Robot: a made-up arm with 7 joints.
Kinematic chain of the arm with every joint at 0, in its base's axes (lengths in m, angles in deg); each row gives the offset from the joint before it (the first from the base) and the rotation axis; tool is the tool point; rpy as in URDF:
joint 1: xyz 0 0 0.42 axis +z
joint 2: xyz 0 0 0 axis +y
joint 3: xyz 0 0 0.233 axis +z
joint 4: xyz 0.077 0 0 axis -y
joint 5: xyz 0.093 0 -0.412 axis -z
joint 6: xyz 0 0 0 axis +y
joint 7: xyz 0.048 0 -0.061 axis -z
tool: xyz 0 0 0 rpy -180 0 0
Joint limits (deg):
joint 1: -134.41..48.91
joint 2: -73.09..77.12
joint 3: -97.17..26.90
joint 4: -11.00..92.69
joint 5: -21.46..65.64
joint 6: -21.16..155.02
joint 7: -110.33..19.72
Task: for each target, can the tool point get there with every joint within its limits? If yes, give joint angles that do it. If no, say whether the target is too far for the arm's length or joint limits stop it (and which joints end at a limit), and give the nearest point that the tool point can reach.
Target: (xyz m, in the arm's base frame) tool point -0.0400 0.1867 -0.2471
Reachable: no: joint limits stop it (at a limit: joint 1, joint 2) | nearest point 0.0081 0.1888 -0.0814 | short by 0.173 m
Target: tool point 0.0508 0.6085 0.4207
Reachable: no: joint limits stop it (at a limit: joint 1, joint 3, joint 5) | nearest point 0.1022 0.5666 0.4207 | short by 0.066 m
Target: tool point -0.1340 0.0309 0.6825
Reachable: no: joint limits stop it (at a limit: joint 1, joint 2, joint 6) | nearest point -0.1852 0.0037 0.7081 | short by 0.063 m
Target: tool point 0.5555 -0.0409 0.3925
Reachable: yes | joints -13.03 20.37 4.39 75.63 44.59 93.65 -39.10
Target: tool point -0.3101 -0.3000 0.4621
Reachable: yes | joints -90.89 -2.54 -51.93 54.74 43.06 132.83 -86.46
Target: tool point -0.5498 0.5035 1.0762
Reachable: no: too far | nearest point -0.3722 0.3408 0.8642 | short by 0.321 m
